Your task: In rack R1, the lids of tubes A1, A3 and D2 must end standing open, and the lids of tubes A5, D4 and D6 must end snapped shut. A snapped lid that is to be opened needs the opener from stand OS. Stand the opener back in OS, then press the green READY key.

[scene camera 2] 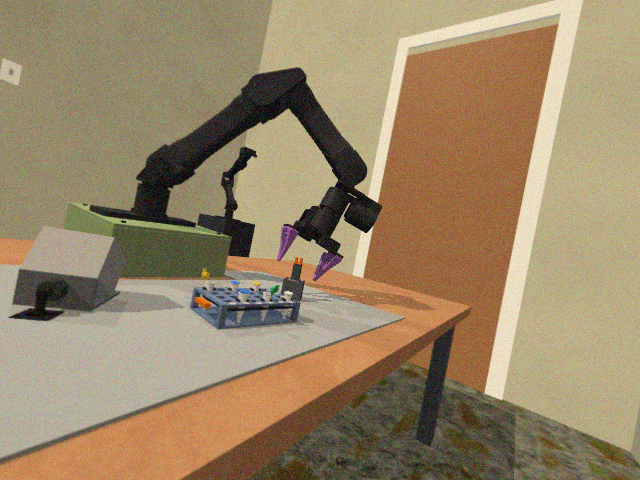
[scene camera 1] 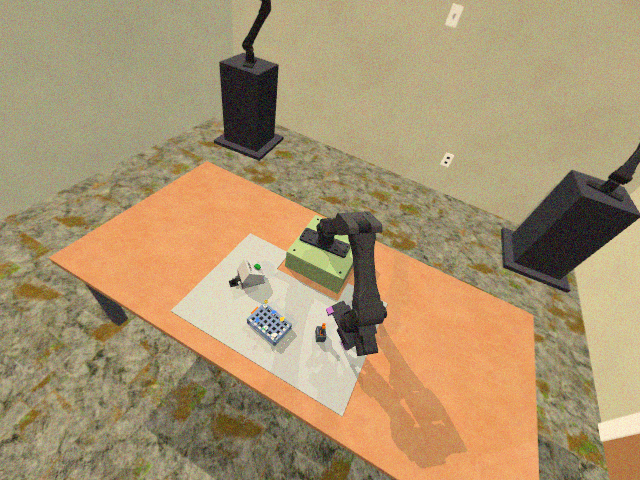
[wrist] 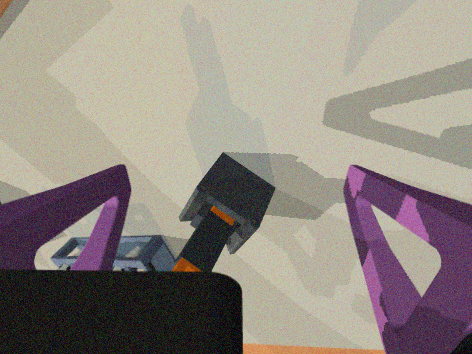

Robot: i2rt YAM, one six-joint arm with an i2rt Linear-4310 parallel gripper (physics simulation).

gripper: open, holds nothing
a black and orange block (wrist: 201, 252): on a dark holder
